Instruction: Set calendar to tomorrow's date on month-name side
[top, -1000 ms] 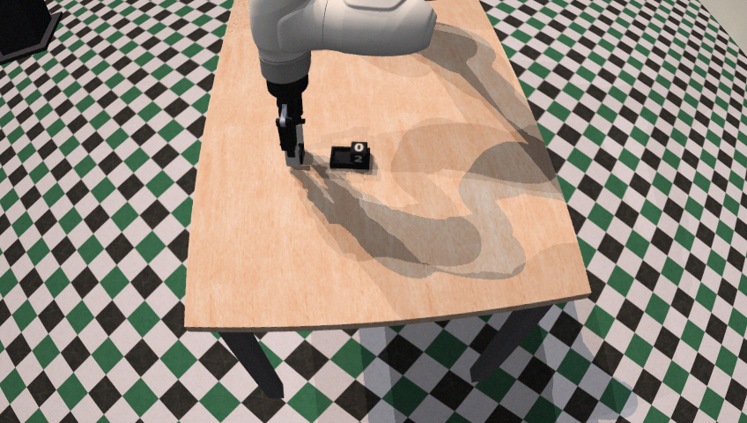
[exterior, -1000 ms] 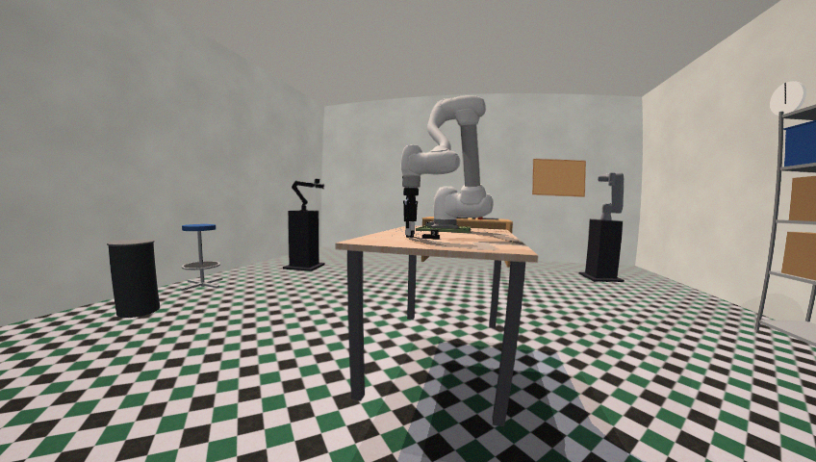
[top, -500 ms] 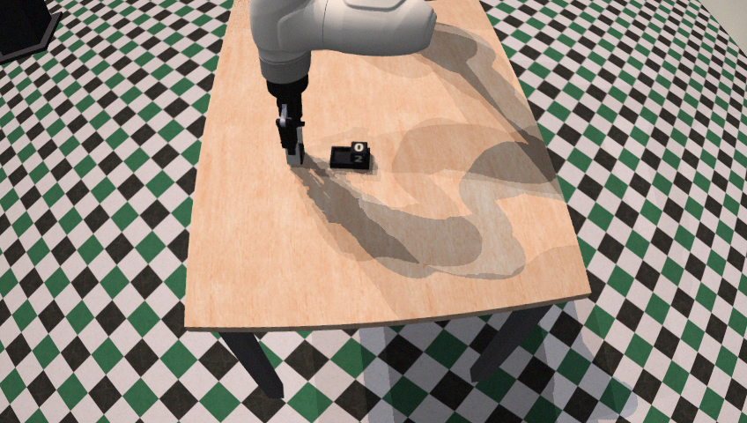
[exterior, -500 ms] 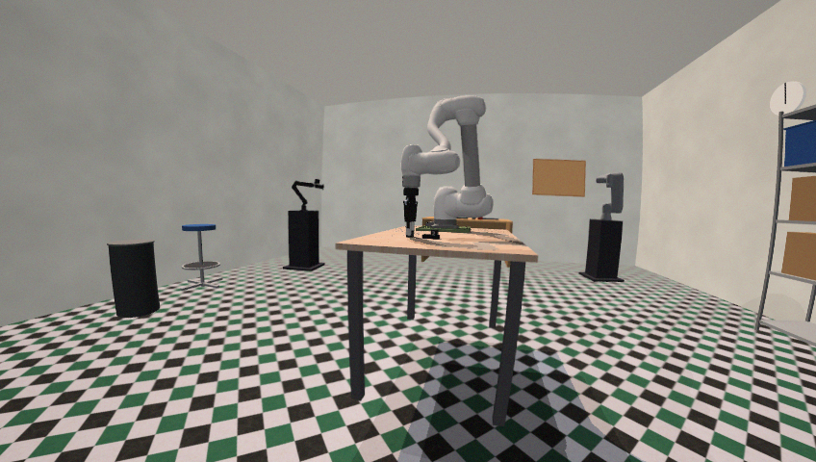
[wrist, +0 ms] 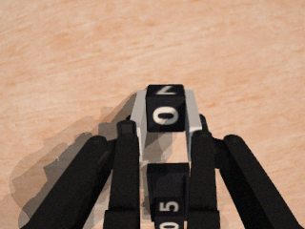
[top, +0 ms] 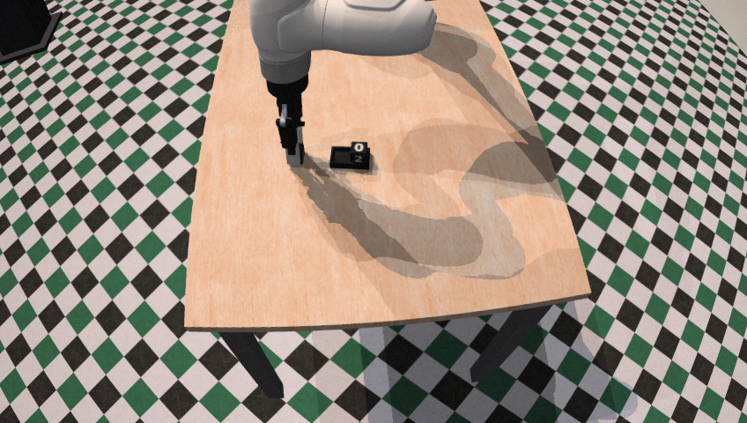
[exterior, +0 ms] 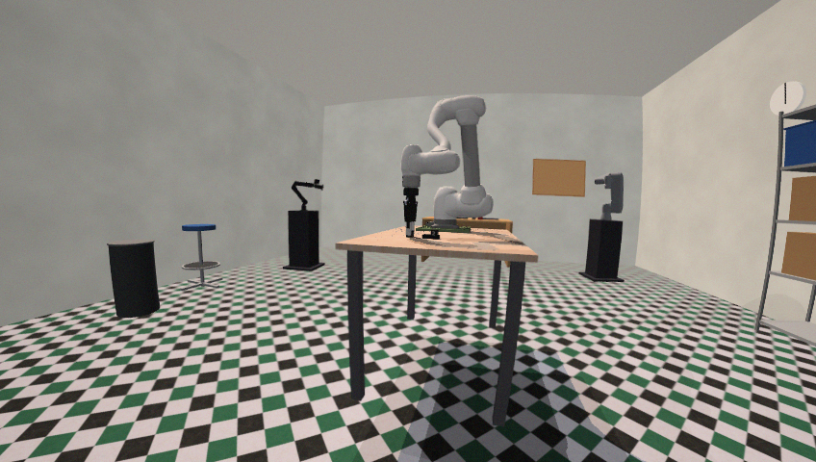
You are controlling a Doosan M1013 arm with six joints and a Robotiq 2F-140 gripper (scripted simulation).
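Right now my hand is 30 mm short of the black cube, 120 mm to the right of it and 20 mm above it. Also, from my hand: black tray 30 mm ahead, 110 mm to the left, 30 mm below.
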